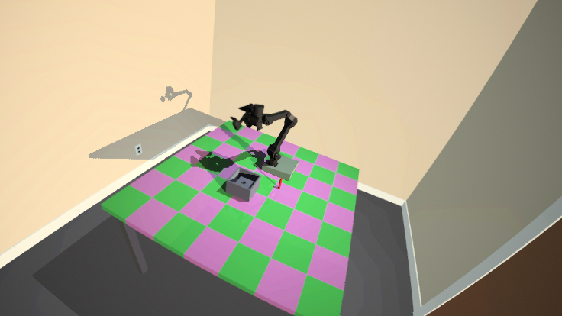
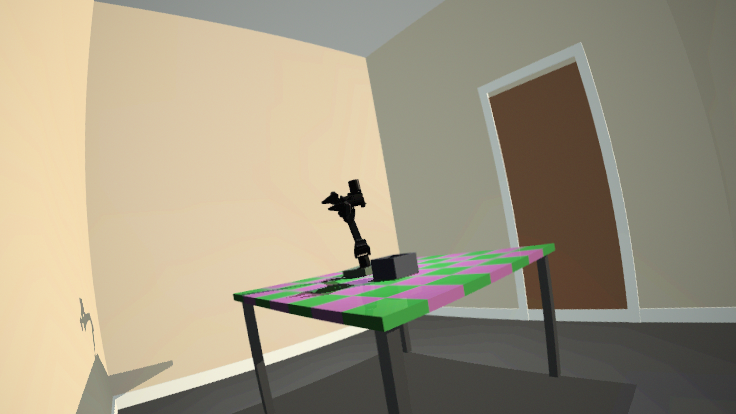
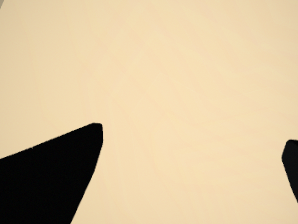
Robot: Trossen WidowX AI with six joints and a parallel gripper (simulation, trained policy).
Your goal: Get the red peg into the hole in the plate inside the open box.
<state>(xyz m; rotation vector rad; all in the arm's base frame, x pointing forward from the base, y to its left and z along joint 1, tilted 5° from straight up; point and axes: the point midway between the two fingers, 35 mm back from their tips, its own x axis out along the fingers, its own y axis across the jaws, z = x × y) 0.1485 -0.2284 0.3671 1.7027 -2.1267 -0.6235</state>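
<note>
Now: the red peg 4 cm ahead of my gripper tip, 41 cm to the left of it and 35 cm below it. From my gripper tip the other things lie so: grey box (19 cm ahead, 22 cm to the left, 37 cm below); plate (19 cm ahead, 22 cm to the left, 35 cm below).
</note>
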